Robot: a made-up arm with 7 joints.
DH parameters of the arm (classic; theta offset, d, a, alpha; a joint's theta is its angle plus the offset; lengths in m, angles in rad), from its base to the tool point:
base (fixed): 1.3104 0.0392 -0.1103 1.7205
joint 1: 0 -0.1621 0.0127 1.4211
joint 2: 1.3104 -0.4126 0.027 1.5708
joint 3: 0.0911 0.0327 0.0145 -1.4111
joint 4: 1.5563 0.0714 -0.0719 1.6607
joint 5: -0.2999 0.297 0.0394 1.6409
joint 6: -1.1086 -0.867 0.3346 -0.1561
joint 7: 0.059 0 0.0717 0
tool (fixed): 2.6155 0.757 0 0
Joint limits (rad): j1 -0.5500..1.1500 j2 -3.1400..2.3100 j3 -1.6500..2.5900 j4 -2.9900..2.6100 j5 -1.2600..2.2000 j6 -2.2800..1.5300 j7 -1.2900..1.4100
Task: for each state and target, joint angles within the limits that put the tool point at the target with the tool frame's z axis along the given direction. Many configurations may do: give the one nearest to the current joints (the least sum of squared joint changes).
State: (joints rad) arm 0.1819 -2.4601 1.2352 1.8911 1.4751 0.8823 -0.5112
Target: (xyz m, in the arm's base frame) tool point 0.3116 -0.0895 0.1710 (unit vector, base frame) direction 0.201 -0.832 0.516
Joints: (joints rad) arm 0.5369 -2.4887 1.0151 1.8193 2.0202 1.0257 -0.4083
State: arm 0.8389 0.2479 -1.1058 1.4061 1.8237 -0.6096 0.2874
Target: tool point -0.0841 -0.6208 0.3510 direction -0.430 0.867 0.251
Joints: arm 1.1150 0.5620 -1.0240 1.6831 1.3496 -1.0371 0.3096
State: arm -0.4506 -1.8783 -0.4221 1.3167 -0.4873 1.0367 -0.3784
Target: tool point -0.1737 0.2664 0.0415 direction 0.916 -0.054 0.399
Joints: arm -0.3766 -2.5963 -1.0194 1.0725 0.4197 0.6000 -0.4817
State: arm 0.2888 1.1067 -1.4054 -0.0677 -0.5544 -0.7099 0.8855
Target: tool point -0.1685 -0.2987 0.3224 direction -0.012 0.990 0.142
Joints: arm 0.2783 1.0689 -1.4552 -0.1693 -0.5044 -0.8253 0.7984
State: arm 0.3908 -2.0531 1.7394 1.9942 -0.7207 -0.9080 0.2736
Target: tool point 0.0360 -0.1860 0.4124 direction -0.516 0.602 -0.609
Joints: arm -0.0686 -2.6269 1.7004 2.6056 -0.1955 -1.1336 0.1880
